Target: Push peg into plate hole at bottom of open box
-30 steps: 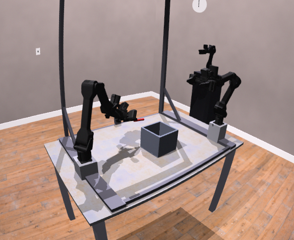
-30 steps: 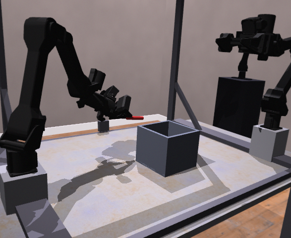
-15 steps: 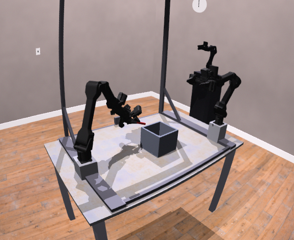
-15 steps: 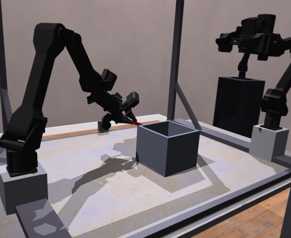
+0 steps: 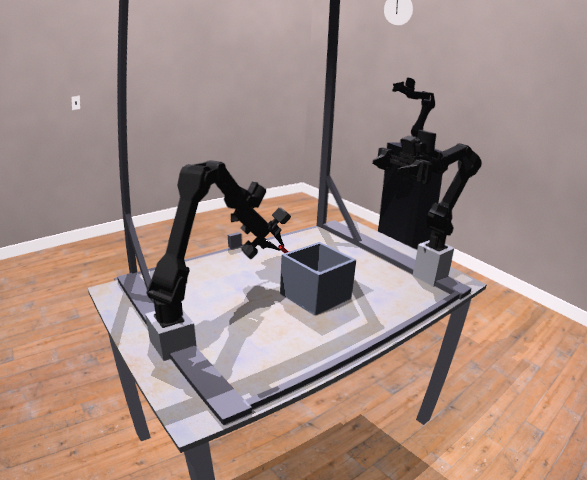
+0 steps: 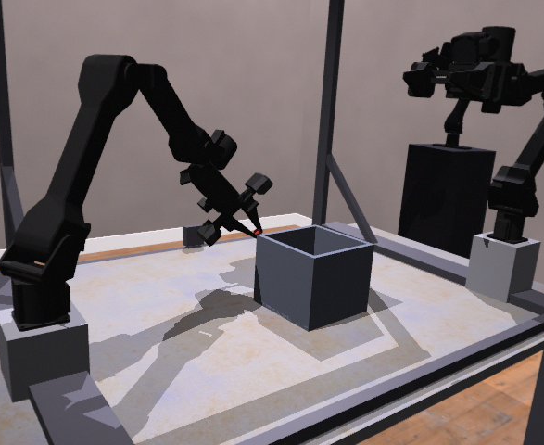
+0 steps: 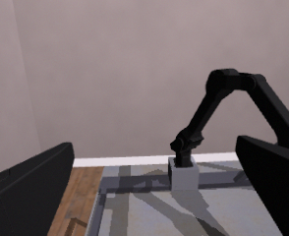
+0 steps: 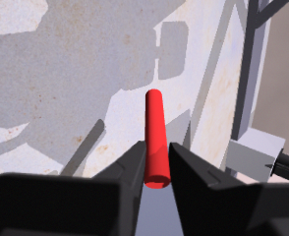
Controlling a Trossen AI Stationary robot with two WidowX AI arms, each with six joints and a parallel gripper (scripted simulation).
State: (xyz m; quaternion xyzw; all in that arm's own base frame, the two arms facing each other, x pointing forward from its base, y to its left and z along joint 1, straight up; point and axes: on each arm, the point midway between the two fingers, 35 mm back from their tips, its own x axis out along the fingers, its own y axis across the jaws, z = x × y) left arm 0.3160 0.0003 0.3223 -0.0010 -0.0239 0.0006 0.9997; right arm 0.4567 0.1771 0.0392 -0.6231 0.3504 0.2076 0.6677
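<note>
My right gripper is now 40 mm to the right of the red peg and 40 mm above it. The rest, counted from my right hand: plate (170 mm ahead, 60 mm to the left, 80 mm below).
</note>
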